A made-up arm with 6 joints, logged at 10 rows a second.
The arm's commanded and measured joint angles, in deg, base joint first. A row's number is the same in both.
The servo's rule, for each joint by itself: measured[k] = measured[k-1] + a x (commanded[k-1-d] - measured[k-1]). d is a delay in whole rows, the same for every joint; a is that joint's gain. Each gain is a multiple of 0.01, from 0.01 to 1. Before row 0 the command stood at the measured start. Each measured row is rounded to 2 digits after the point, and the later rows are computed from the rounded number. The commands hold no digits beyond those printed.
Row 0, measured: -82.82, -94.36, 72.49, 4.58, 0.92, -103.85
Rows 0 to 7, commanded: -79.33, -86.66, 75.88, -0.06, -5.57, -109.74; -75.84, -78.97, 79.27, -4.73, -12.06, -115.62; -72.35, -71.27, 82.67, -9.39, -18.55, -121.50; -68.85, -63.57, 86.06, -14.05, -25.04, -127.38; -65.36, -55.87, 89.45, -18.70, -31.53, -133.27; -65.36, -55.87, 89.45, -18.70, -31.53, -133.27; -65.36, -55.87, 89.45, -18.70, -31.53, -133.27; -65.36, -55.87, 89.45, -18.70, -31.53, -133.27
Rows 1 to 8, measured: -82.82, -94.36, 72.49, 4.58, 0.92, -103.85; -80.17, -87.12, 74.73, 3.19, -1.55, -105.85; -76.88, -79.46, 77.73, 0.81, -5.54, -109.17; -73.44, -71.76, 80.99, -2.25, -10.48, -113.36; -69.95, -64.06, 84.34, -5.79, -16.01, -118.13; -66.46, -56.36, 87.71, -9.66, -21.91, -123.28; -65.62, -55.90, 88.86, -12.37, -25.57, -126.68; -65.42, -55.87, 89.25, -14.27, -27.83, -128.92
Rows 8 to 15, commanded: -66.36, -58.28, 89.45, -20.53, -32.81, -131.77; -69.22, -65.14, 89.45, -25.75, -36.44, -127.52; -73.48, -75.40, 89.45, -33.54, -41.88, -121.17; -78.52, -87.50, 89.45, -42.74, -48.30, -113.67; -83.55, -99.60, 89.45, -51.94, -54.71, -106.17; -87.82, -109.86, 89.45, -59.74, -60.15, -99.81; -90.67, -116.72, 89.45, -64.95, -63.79, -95.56; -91.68, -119.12, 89.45, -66.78, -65.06, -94.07
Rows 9 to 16, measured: -65.37, -55.87, 89.38, -15.60, -29.24, -130.40; -66.12, -58.14, 89.43, -17.08, -30.60, -130.87; -68.48, -64.72, 89.44, -19.68, -32.82, -129.73; -72.28, -74.76, 89.45, -23.84, -36.26, -126.82; -77.02, -86.74, 89.45, -29.51, -40.84, -122.35; -81.98, -98.83, 89.45, -36.24, -46.11, -116.85; -86.42, -109.20, 89.45, -43.29, -51.45, -111.06; -89.65, -116.27, 89.45, -49.79, -56.14, -105.79
